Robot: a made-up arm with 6 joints. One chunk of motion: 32 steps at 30 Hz.
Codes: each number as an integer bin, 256 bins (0 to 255) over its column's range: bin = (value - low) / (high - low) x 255, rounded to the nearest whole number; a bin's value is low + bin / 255 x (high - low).
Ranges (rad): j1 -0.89..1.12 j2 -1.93..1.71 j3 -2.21..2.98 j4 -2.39..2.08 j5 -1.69..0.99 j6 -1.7..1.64
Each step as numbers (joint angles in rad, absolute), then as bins.
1 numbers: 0.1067 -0.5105 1.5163 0.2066 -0.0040 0.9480
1 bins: 126 99 183 148 160 202
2 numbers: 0.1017 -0.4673 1.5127 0.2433 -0.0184 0.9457
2 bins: 126 102 183 150 159 202
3 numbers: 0.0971 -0.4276 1.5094 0.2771 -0.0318 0.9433
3 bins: 125 105 183 152 158 202
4 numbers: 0.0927 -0.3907 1.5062 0.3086 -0.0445 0.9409
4 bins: 125 108 183 154 157 202
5 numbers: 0.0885 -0.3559 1.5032 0.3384 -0.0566 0.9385
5 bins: 124 110 182 156 155 201
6 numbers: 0.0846 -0.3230 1.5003 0.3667 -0.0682 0.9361
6 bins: 124 113 182 157 154 201
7 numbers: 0.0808 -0.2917 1.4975 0.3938 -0.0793 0.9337
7 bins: 123 115 182 159 153 201
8 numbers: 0.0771 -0.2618 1.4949 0.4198 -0.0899 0.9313
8 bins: 123 117 182 160 152 201
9 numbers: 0.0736 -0.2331 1.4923 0.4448 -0.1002 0.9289
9 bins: 122 119 182 162 151 201
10 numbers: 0.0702 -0.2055 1.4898 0.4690 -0.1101 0.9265
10 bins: 122 121 182 163 150 201
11 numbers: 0.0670 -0.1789 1.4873 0.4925 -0.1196 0.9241
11 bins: 121 123 182 164 149 200
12 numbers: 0.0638 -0.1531 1.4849 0.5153 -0.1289 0.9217
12 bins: 121 124 182 166 149 200
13 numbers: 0.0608 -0.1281 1.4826 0.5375 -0.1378 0.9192
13 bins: 121 126 181 167 148 200
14 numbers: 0.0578 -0.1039 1.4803 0.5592 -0.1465 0.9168
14 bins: 120 128 181 168 147 200
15 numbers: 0.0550 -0.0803 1.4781 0.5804 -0.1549 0.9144
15 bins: 120 130 181 169 146 200
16 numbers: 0.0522 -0.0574 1.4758 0.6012 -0.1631 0.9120
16 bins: 120 131 181 171 145 199
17 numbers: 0.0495 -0.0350 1.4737 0.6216 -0.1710 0.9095
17 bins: 119 133 181 172 145 199
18 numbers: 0.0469 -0.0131 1.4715 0.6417 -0.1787 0.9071
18 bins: 119 134 181 173 144 199
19 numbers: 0.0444 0.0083 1.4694 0.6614 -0.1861 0.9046
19 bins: 119 136 181 174 143 199
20 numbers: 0.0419 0.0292 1.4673 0.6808 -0.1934 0.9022
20 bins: 118 137 181 175 142 199
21 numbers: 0.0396 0.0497 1.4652 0.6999 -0.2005 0.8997
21 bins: 118 139 181 176 142 198
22 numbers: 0.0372 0.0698 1.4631 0.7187 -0.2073 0.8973
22 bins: 118 140 180 177 141 198
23 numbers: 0.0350 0.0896 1.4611 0.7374 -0.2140 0.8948
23 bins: 117 141 180 178 140 198
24 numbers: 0.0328 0.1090 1.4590 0.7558 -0.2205 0.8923
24 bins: 117 143 180 179 140 198
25 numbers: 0.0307 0.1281 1.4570 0.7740 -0.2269 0.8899
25 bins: 117 144 180 180 139 198
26 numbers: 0.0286 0.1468 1.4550 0.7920 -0.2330 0.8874
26 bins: 117 145 180 182 139 198
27 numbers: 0.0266 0.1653 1.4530 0.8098 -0.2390 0.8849
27 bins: 116 147 180 183 138 197
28 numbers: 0.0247 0.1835 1.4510 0.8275 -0.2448 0.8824
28 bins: 116 148 180 184 138 197
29 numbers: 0.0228 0.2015 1.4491 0.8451 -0.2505 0.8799
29 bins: 116 149 180 185 137 197
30 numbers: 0.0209 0.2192 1.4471 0.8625 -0.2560 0.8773
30 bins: 116 151 180 186 136 197
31 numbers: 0.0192 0.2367 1.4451 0.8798 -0.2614 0.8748
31 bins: 115 152 180 187 136 197
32 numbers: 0.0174 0.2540 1.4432 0.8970 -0.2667 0.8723
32 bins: 115 153 179 188 135 196
